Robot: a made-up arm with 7 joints. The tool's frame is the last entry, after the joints. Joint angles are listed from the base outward. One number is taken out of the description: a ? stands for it. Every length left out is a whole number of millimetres.
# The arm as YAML. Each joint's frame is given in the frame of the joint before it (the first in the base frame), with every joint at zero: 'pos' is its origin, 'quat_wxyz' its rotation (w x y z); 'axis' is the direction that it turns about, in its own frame. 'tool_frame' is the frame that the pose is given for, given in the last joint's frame.
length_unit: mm
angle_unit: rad
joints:
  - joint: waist
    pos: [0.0, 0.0, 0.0]
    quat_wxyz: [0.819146, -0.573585, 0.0, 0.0]
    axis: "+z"
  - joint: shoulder
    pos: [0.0, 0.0, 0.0]
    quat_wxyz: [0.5, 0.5, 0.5, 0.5]
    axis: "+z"
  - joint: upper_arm
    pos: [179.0, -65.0, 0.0]
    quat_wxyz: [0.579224, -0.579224, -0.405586, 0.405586]
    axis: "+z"
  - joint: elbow
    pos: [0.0, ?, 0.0]
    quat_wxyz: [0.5, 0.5, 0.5, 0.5]
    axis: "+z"
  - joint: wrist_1
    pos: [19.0, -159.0, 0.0]
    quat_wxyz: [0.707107, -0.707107, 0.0, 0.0]
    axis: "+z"
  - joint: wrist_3
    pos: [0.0, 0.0, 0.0]
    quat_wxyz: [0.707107, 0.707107, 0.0, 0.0]
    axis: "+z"
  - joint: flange
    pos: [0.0, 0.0, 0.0]
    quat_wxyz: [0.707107, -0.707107, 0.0, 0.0]
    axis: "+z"
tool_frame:
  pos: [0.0, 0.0, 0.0]
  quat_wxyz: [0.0, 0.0, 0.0, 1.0]
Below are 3 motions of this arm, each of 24 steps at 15 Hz.
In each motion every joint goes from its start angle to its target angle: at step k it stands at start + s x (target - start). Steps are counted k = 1, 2, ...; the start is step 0. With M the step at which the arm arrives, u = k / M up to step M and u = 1 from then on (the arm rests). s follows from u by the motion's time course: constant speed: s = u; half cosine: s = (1 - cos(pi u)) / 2; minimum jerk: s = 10 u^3 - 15 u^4 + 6 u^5.
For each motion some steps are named. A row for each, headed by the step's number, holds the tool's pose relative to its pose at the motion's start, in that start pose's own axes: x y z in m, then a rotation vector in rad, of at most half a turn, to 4 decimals.
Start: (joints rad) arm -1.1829 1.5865 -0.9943 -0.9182 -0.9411 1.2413 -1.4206
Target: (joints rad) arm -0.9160 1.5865 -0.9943 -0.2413 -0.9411 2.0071 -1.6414
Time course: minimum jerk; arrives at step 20
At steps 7, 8, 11, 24:
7: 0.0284 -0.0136 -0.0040 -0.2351 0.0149 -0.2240
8: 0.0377 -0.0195 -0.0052 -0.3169 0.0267 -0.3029
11: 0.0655 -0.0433 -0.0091 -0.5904 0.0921 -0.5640
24: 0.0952 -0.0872 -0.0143 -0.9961 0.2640 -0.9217

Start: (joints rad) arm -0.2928 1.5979 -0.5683 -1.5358 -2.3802 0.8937 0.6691
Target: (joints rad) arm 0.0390 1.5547 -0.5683 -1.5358 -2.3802 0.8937 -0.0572
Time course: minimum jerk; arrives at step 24
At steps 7, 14, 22, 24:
7: 0.0075 0.0031 0.0087 -0.0170 -0.0377 -0.0808
14: 0.0291 0.0162 0.0393 -0.0450 -0.1731 -0.3465
22: 0.0406 0.0273 0.0613 -0.0379 -0.2719 -0.5259
24: 0.0407 0.0274 0.0617 -0.0377 -0.2734 -0.5286

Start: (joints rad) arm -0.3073 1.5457 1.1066 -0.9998 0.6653 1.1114 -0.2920
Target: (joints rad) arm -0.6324 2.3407 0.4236 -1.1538 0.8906 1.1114 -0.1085
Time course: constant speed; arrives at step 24
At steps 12, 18, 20, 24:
12: 0.0919 -0.0324 0.0765 0.0776 -0.2689 -0.2540
18: 0.1186 -0.0456 0.1204 0.1614 -0.3652 -0.3616
20: 0.1249 -0.0492 0.1349 0.1957 -0.3909 -0.3931
24: 0.1342 -0.0552 0.1633 0.2732 -0.4323 -0.4480

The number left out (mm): -21.0
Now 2 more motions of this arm.
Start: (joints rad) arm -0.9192 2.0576 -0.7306 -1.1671 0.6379 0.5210 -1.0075
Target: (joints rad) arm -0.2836 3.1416 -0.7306 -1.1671 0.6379 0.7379 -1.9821
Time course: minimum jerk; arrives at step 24
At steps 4, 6, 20, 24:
4: -0.0081 0.0009 0.0029 -0.0138 0.0374 -0.0633
6: -0.0230 0.0041 0.0093 -0.0415 0.1076 -0.1853
20: -0.0687 0.1558 0.1304 -0.5034 0.9498 -1.6782
24: -0.0635 0.1636 0.1357 -0.5259 0.9878 -1.7322

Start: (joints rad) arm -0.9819 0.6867 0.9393 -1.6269 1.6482 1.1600 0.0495
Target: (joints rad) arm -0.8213 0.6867 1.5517 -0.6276 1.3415 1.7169 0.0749
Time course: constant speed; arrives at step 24
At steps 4, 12, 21, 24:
4: 0.0018 0.0263 0.0251 0.1267 -0.0171 0.1431
12: -0.0131 0.0718 0.0793 0.2954 -0.0366 0.4797
21: -0.0559 0.1077 0.1331 0.3242 -0.0354 0.9029
24: -0.0746 0.1157 0.1468 0.2918 -0.0289 1.0445

